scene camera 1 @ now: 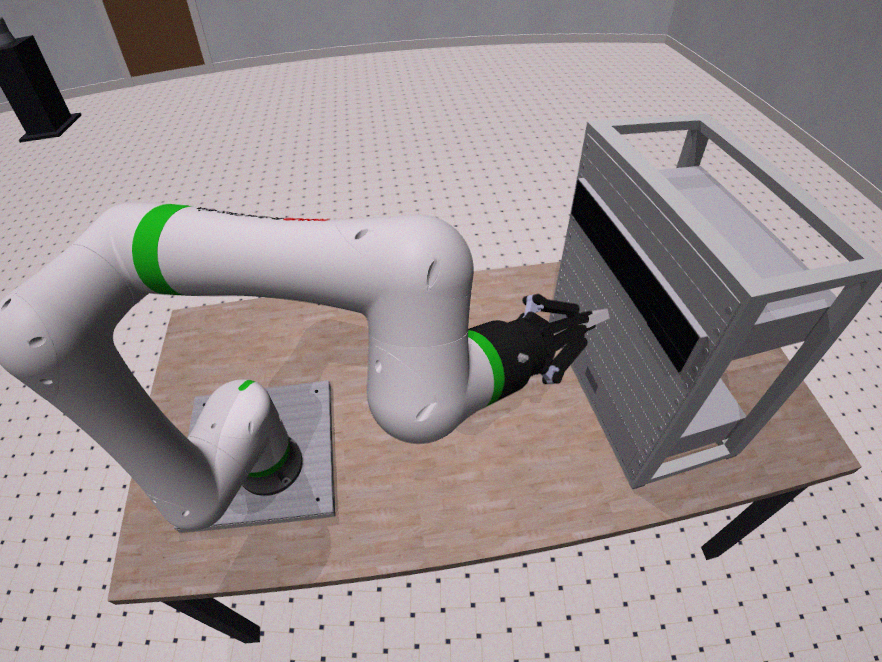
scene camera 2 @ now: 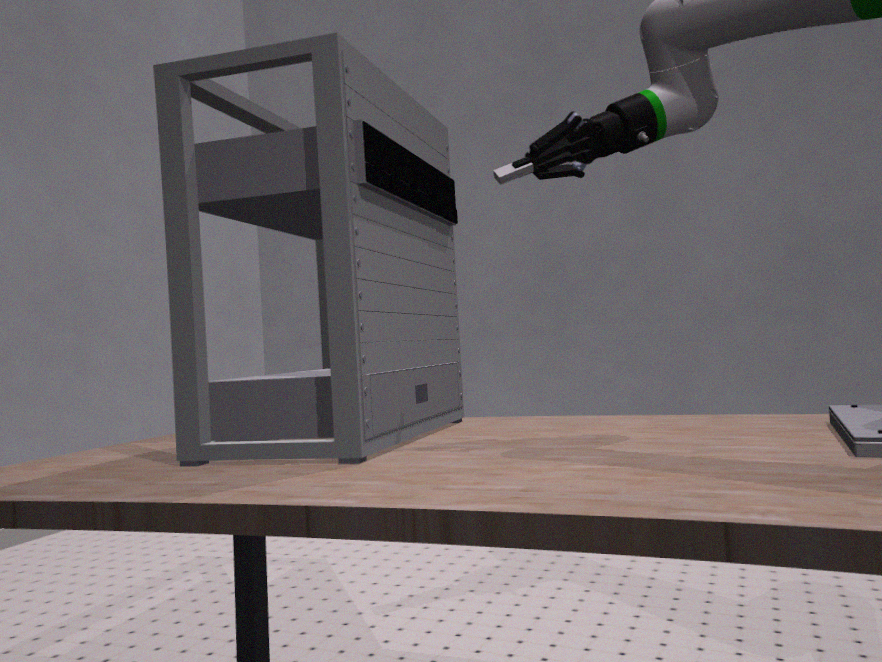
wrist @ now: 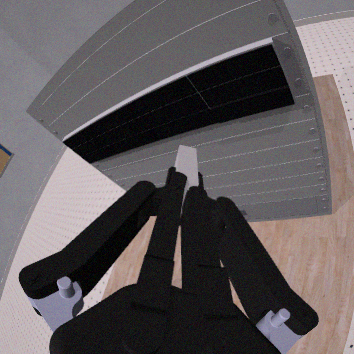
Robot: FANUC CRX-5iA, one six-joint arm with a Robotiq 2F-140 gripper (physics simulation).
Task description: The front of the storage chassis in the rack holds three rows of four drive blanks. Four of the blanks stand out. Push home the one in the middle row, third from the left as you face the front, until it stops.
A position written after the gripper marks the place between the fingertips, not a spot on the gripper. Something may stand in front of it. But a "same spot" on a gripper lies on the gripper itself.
The gripper shows in scene camera 1, in scene camera 2 and in the wrist view (184, 159). A grey rack shows in scene camera 1, in scene camera 2 (371, 183) and in the wrist view. One and the same spot on the grey rack: (wrist: 238, 88) is (scene camera 1: 669, 327). The same spot on the gripper: (scene camera 2: 546, 154) is (scene camera 1: 561, 319).
